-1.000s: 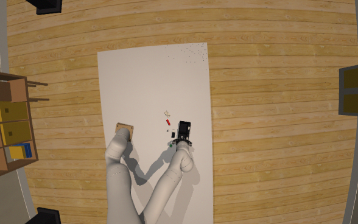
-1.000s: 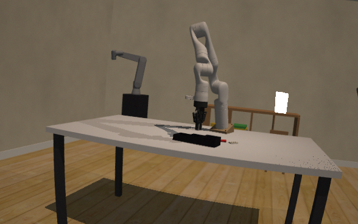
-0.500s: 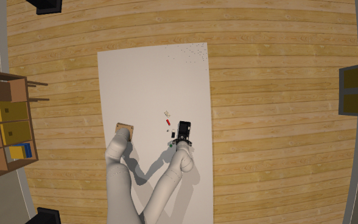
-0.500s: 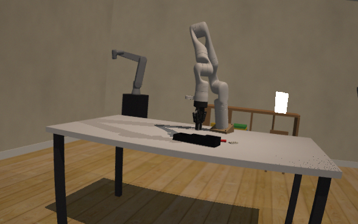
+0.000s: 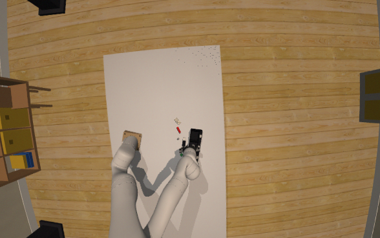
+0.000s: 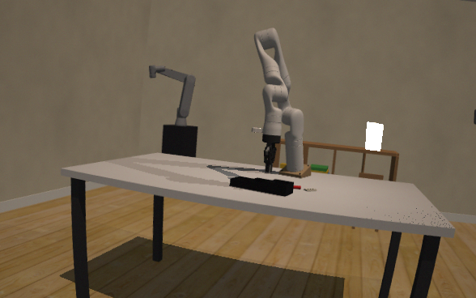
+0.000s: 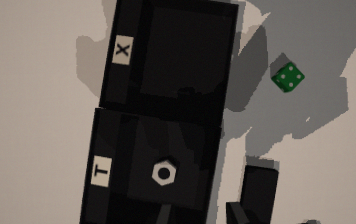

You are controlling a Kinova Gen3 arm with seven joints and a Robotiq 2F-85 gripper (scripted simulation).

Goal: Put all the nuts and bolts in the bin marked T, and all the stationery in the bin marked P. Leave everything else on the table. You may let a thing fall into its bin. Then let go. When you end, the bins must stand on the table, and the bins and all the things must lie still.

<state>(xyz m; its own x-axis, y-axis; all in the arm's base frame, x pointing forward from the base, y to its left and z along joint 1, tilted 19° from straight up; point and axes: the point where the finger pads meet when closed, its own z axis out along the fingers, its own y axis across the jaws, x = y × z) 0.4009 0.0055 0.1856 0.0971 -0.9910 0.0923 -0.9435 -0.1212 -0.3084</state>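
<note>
Right now my hand is 8 cm above the black eraser, 4 cm past it and 2 cm to the right of it. Round my hand: black double bin: 6 cm below, 3 cm ahead, 1 cm to the right; then red battery: 10 cm to the left, 9 cm behind, 8 cm below; then green die: 9 cm to the right, 8 cm below, 6 cm behind.
</note>
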